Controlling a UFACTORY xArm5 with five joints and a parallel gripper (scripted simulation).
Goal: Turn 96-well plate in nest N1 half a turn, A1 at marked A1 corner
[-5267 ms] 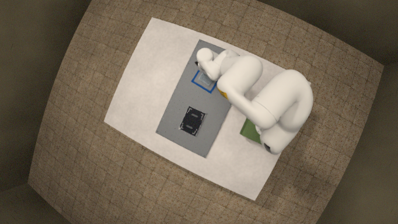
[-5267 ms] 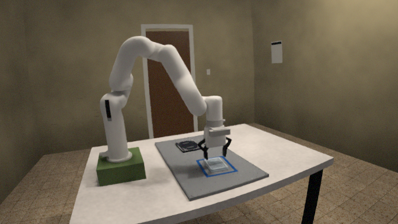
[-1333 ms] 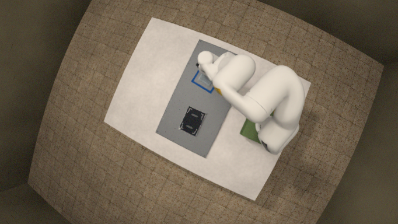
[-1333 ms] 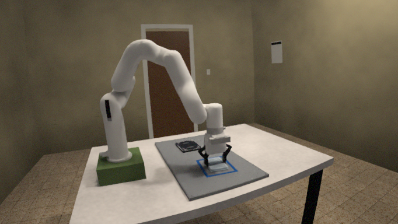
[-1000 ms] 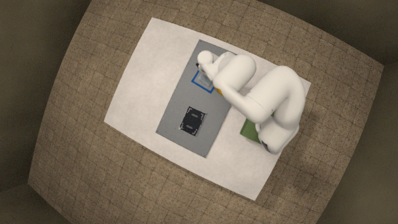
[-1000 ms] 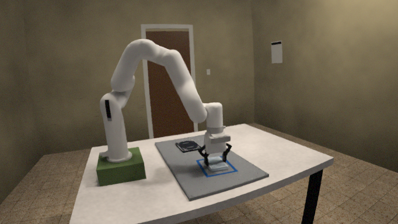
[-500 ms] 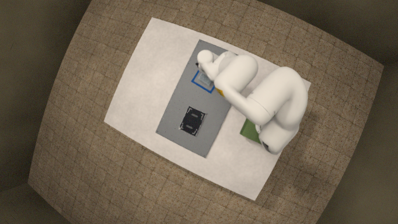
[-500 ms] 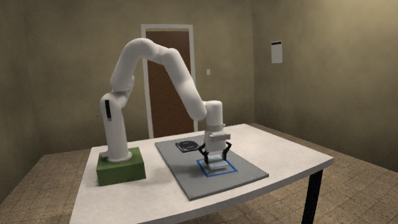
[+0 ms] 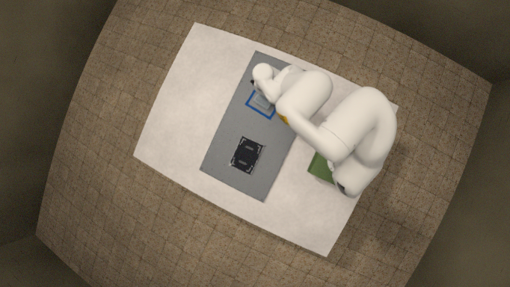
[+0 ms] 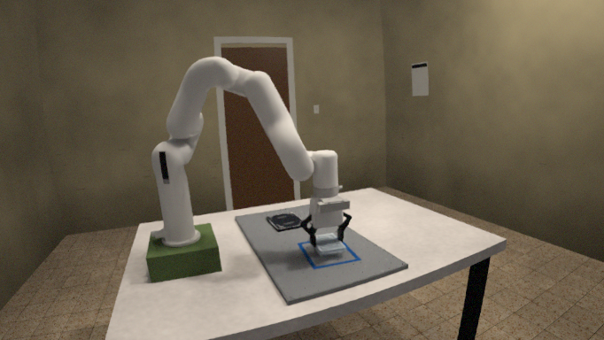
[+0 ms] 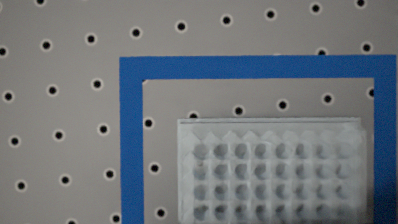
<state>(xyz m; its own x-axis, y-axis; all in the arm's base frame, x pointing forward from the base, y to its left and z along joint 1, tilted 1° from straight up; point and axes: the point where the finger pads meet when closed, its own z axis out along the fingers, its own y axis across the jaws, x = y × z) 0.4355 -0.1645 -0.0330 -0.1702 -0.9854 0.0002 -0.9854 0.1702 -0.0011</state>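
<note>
The plate nest is 320 mm to the left of my hand, 30 mm below it and 20 mm behind it. From my hand the other things lie so: 96-well plate 10 mm below.
</note>
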